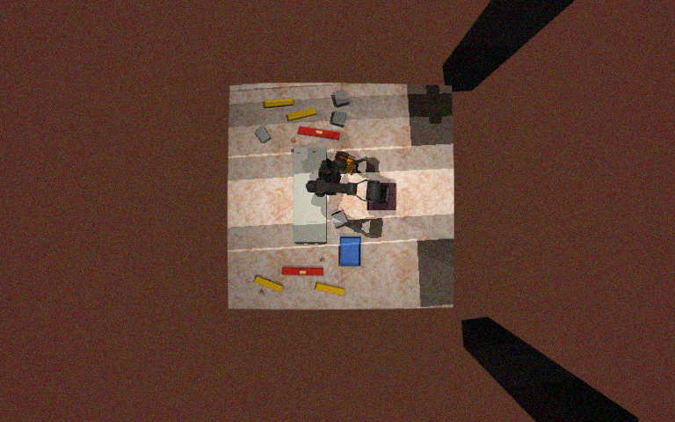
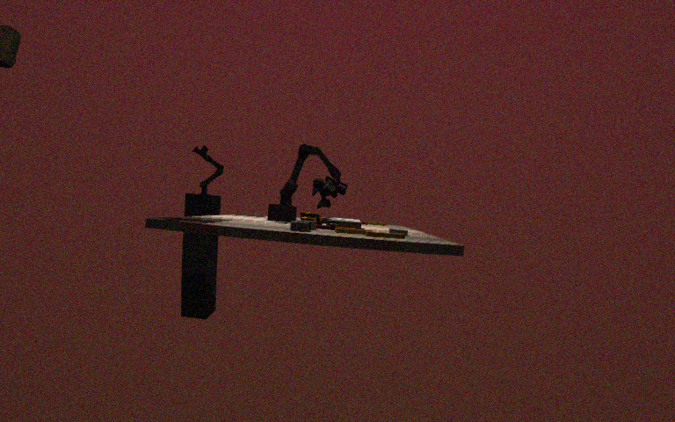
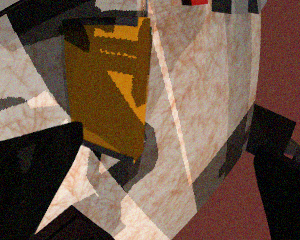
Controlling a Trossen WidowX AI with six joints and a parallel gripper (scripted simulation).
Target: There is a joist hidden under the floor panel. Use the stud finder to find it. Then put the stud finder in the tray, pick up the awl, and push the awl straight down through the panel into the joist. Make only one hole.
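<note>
My gripper tip is now 10 mm past the stud finder, 50 mm to the left of it and 110 mm above it. Also, from my gripper tip: blue tray (10 mm behind, 460 mm to the left, 120 mm below); awl (20 mm behind, 90 mm to the right, 120 mm below).
</note>
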